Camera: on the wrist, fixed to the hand. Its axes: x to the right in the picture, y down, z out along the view.
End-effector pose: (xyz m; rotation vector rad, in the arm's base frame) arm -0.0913 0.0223 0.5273 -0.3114 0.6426 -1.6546
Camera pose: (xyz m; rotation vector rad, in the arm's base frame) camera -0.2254 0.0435 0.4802 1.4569 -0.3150 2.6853
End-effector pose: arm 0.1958 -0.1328 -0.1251 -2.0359 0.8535 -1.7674
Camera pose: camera 0.1037 -0.0584 -0.0437 2.0989 0.5755 1.0171
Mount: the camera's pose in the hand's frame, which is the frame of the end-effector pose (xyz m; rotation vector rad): 0.0124 -0.0843 -0.1157 -0.2864 -0.3328 -1.5290
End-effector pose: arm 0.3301 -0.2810 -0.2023 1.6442 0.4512 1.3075
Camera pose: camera 0.2529 -0.1800 -0.2693 0.7743 0.9624 -0.0623
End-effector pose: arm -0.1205 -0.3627 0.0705 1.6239 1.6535 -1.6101
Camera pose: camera -0.1420 -0.2368 0.1364 0.3046 -2.4709 1.5057
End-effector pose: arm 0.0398 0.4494 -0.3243 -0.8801 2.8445 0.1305
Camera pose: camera 0.0628 0.3581 -0.2158 -2.4242 1.2537 0.3978
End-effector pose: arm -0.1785 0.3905 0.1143 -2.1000 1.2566 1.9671
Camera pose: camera -0.0377 0.3830 0.0866 -1.6394 -0.6554 1.4878
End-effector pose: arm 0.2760 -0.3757 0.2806 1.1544 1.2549 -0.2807
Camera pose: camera 0.1512 -0.3168 0.2406 -0.3009 1.5699 -1.2890
